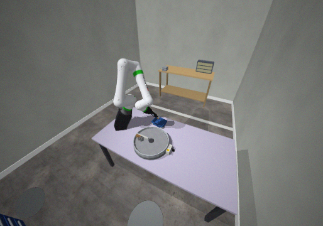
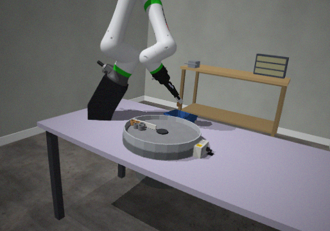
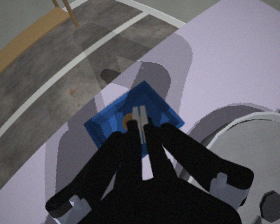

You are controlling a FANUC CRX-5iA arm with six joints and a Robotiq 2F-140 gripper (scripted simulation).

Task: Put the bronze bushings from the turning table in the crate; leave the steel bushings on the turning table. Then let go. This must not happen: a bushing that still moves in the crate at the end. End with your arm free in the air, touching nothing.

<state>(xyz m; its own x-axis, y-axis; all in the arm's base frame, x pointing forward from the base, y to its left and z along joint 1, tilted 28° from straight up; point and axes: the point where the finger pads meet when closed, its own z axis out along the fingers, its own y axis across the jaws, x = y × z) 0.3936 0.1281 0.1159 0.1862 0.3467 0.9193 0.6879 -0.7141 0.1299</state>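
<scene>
My gripper is now 14 cm above the blue crate, 4 cm to the right of it and 1 cm short of it. Round my hand: round grey turning table: 32 cm to the right, 12 cm below, 4 cm ahead.
</scene>
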